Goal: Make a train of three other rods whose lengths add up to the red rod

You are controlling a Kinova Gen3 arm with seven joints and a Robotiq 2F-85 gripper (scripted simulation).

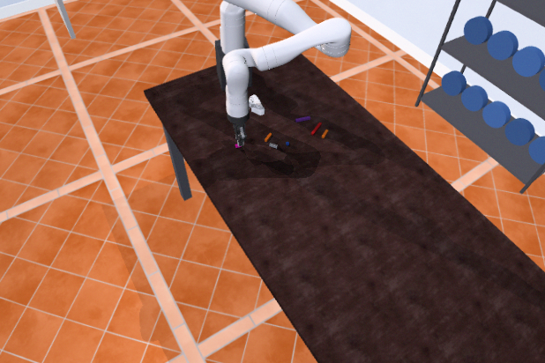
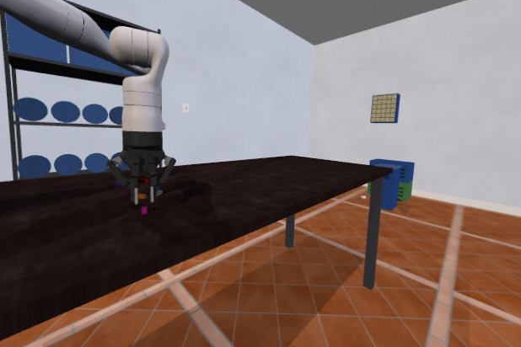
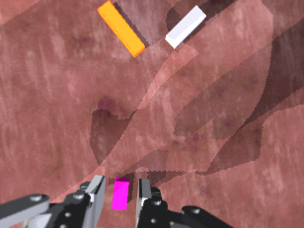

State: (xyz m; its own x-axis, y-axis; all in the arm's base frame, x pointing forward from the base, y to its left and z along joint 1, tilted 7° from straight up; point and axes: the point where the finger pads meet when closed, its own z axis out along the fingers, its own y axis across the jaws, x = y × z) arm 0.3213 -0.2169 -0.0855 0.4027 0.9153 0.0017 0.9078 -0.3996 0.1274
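Right now my hand is 30 mm above the magenta rod and 10 mm to the left of it. From my hand the other things lie so: purple rod (280 mm to the left, 50 mm ahead, 30 mm below); grey rod (90 mm to the left, 80 mm ahead, 30 mm below); blue rod (140 mm to the left, 100 mm ahead, 30 mm below).
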